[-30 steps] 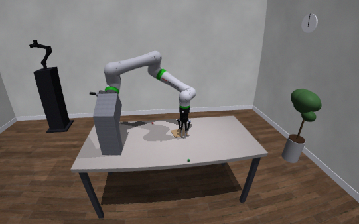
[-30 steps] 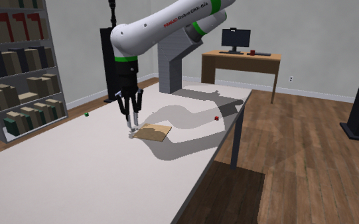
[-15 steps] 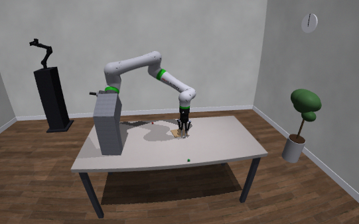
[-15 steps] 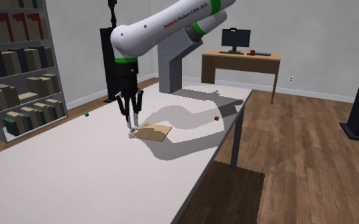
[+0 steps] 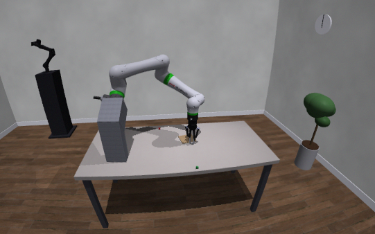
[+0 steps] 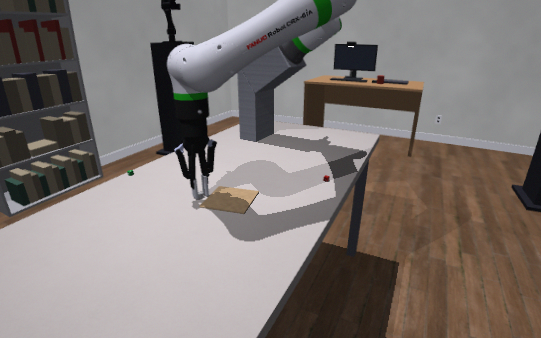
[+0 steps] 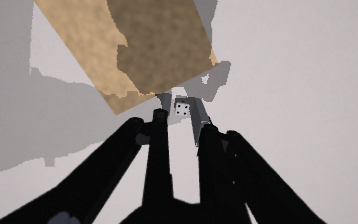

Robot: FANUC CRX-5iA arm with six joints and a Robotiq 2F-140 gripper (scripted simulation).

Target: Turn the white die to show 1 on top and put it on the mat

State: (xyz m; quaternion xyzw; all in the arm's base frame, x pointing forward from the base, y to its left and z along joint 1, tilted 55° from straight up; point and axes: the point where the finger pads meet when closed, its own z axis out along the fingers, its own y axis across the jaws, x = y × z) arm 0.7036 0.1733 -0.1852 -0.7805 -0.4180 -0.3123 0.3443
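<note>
My gripper is now 3 cm above the white die. From my hand the other things lie so: red die (27 cm behind, 33 cm to the left, 3 cm below); then tan mat (2 cm behind, 9 cm to the left, 3 cm below); then green die (4 cm behind, 34 cm to the right, 3 cm below).
</note>
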